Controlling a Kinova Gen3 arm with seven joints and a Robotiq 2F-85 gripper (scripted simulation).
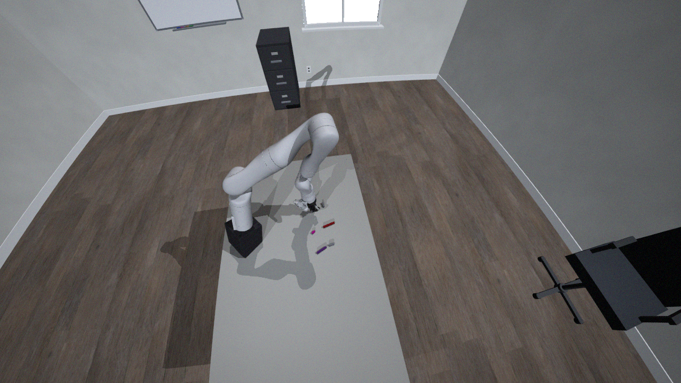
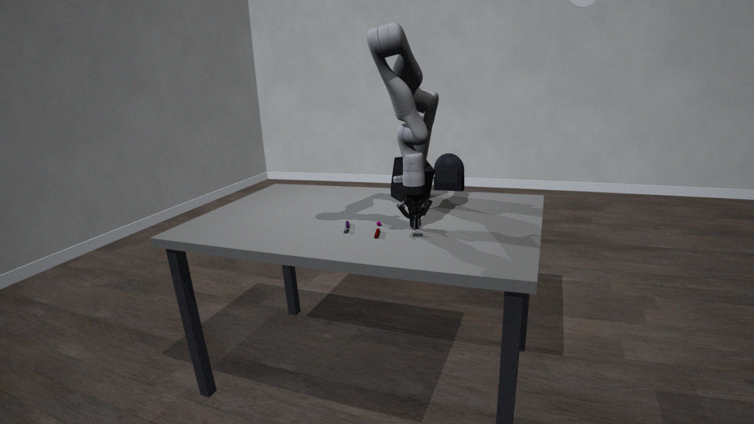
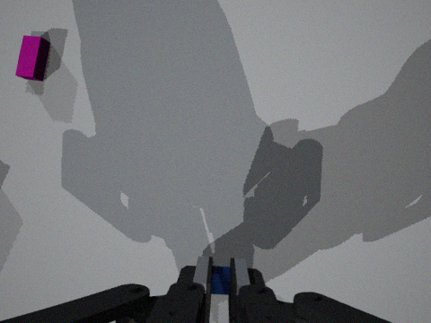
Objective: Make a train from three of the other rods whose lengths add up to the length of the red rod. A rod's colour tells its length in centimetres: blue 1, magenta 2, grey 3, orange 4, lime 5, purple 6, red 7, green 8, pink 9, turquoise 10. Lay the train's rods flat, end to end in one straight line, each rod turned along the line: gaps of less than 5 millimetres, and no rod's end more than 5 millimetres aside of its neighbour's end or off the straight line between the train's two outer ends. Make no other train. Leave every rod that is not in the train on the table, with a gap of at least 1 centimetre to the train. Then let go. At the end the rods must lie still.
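Now: the blue rod 1 cm below my hand. From my hand the other things lie so: grey rod: 24 cm to the right, 5 cm ahead, 2 cm below; red rod: 12 cm to the right, 7 cm ahead, 2 cm below; magenta rod: 14 cm to the right, 3 cm behind, 2 cm below.
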